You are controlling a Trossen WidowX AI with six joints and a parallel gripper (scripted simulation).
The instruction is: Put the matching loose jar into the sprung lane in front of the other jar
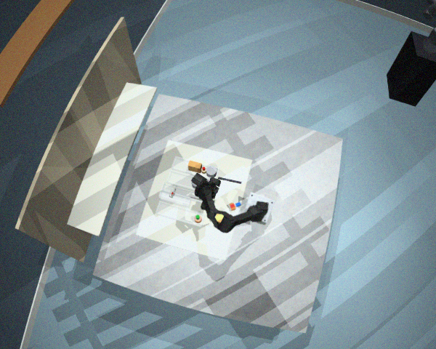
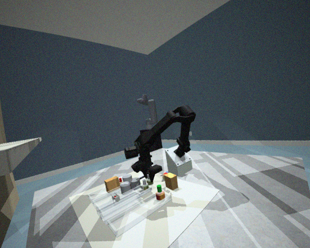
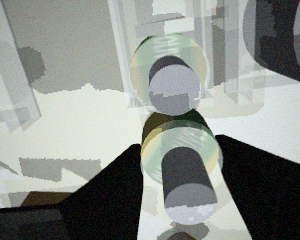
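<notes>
Now: the clear lane rack 180 mm ahead of my gripper tip, 10 mm to the left of it and 20 mm below it. Also, from my gripper tip: red mark: 220 mm ahead, 20 mm to the left, 30 mm above; black rod: 80 mm behind, 150 mm to the right, 40 mm below.
</notes>
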